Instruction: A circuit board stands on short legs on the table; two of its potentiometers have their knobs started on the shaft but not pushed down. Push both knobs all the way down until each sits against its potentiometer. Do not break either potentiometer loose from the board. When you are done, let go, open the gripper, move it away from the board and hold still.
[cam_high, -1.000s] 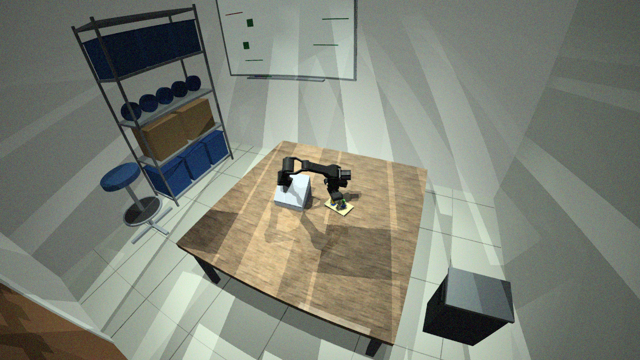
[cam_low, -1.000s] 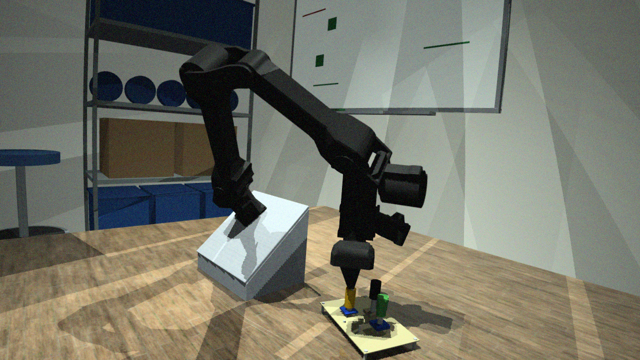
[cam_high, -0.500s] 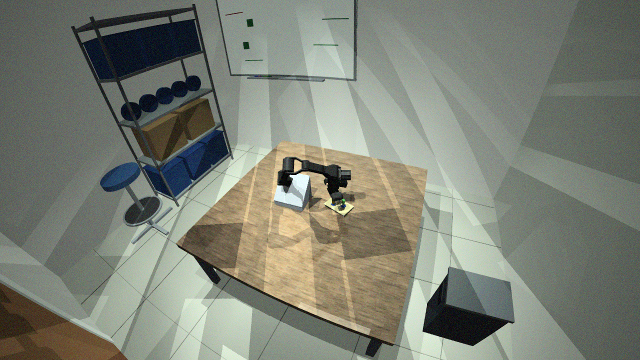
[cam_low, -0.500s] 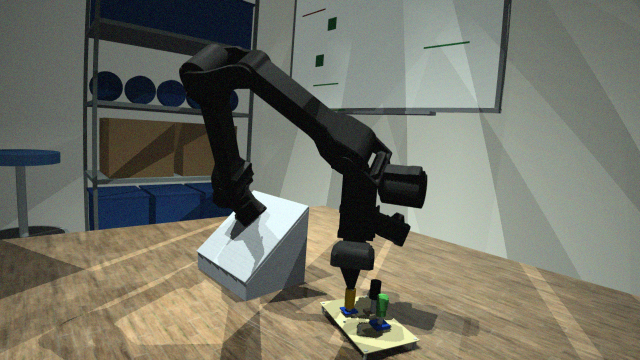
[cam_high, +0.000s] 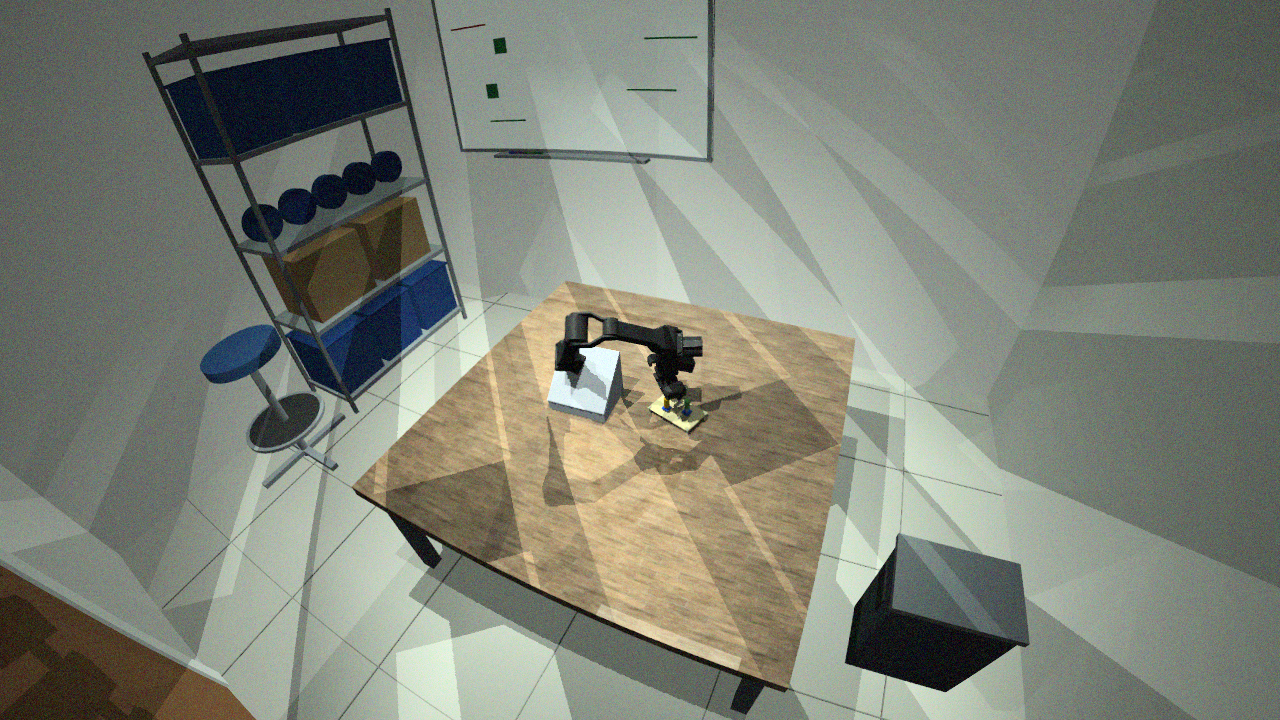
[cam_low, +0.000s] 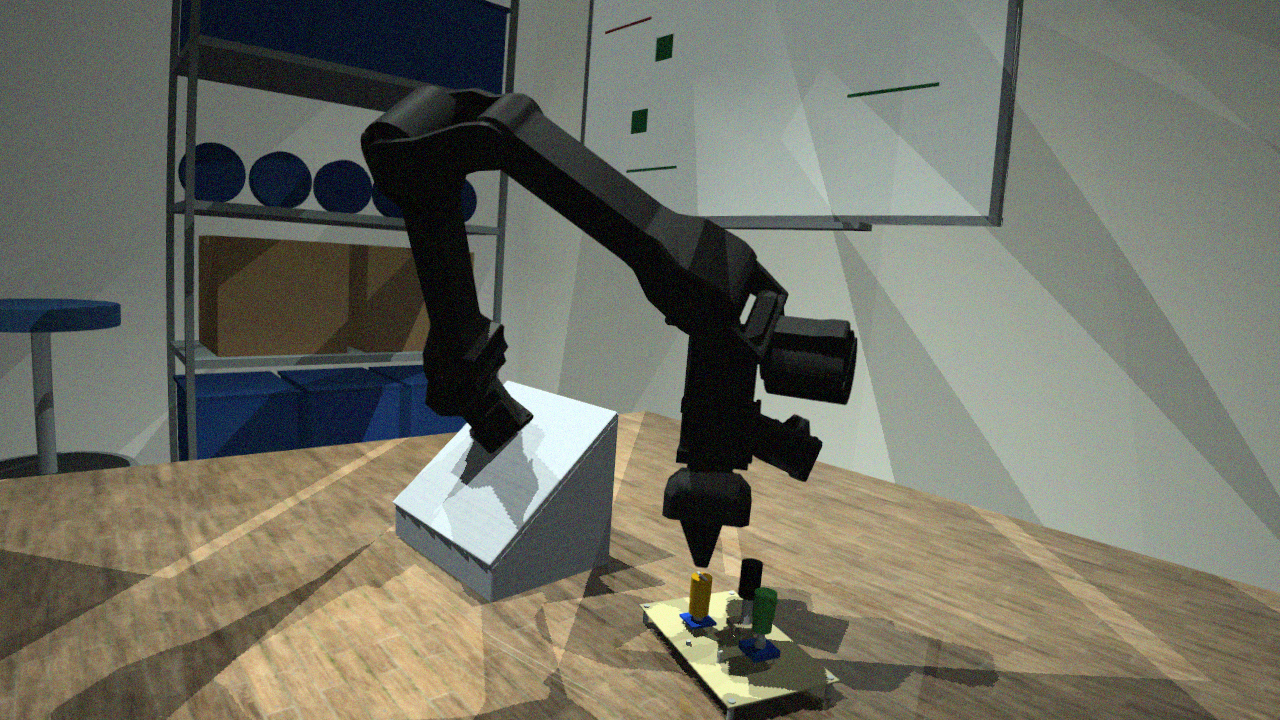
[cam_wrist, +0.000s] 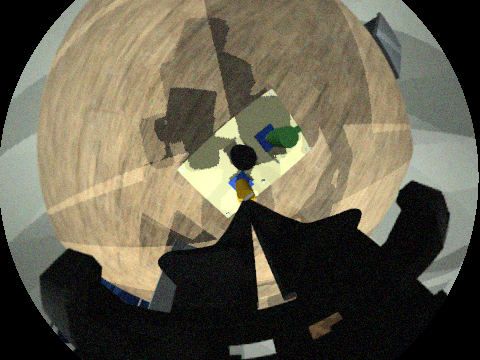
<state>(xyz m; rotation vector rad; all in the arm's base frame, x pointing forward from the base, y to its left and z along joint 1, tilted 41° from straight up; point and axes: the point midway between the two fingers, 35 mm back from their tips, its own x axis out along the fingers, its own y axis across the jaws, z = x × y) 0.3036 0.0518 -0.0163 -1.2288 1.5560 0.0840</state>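
My gripper tip is now 20 mm above the yellow knob. Round my gripper tip: green knob (70 mm ahead, 10 mm to the left, 10 mm below).
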